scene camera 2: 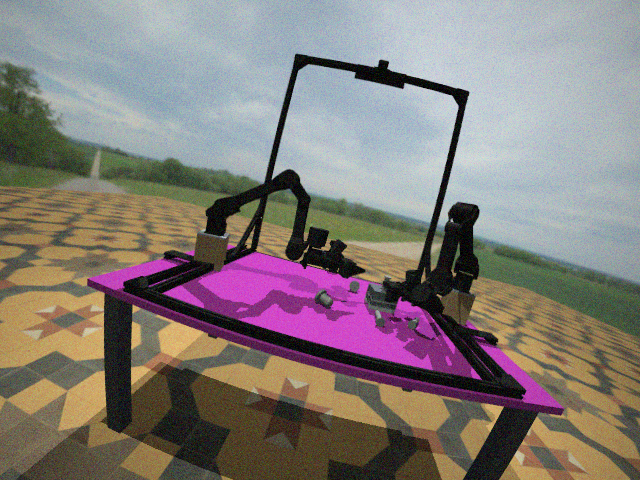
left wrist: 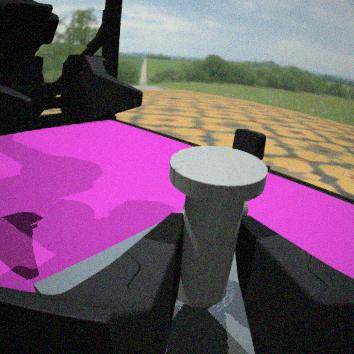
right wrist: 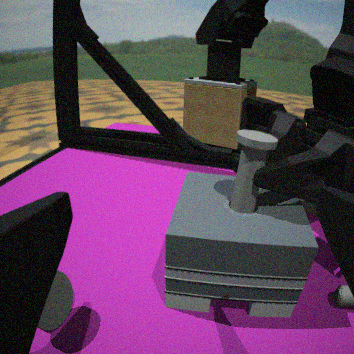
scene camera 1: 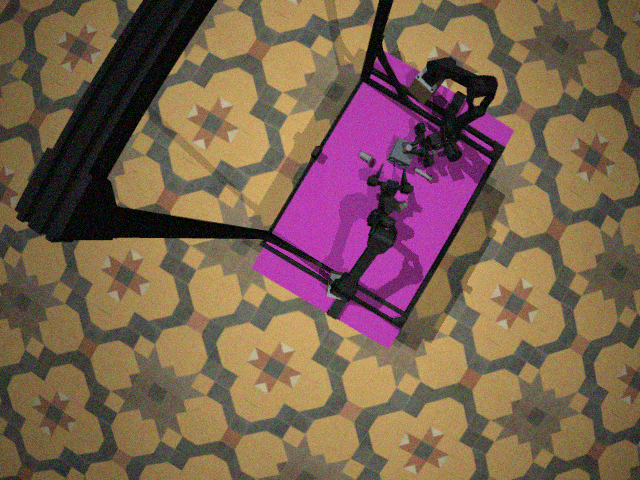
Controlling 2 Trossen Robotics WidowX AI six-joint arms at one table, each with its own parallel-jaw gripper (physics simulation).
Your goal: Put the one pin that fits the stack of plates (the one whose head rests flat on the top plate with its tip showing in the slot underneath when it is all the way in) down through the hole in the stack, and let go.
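Observation:
The stack of grey plates [scene camera 1: 397,154] [scene camera 2: 381,303] [right wrist: 225,255] stands on the magenta table. My left gripper [scene camera 1: 416,148] [left wrist: 208,225] [right wrist: 244,171] is shut on a grey pin [left wrist: 209,252] [right wrist: 246,175], which leans slightly in the right wrist view. The pin's lower end is at the hole in the top plate; how deep it sits I cannot tell. Its head [scene camera 1: 408,147] [left wrist: 218,167] [right wrist: 257,140] is well above the plate. No tip shows in the slot underneath. My right gripper [scene camera 1: 391,172] [scene camera 2: 358,268] is open and empty, beside the stack and above the table.
Loose pins lie around the stack: one pin [scene camera 1: 365,157] [scene camera 2: 354,286] [right wrist: 59,301], another pin [scene camera 1: 422,174] [scene camera 2: 379,318] [right wrist: 345,296], and a thicker pin [scene camera 1: 401,205] [scene camera 2: 324,299] near the right arm. A further small grey piece [scene camera 2: 413,323] lies near the left arm. Black rails edge the table.

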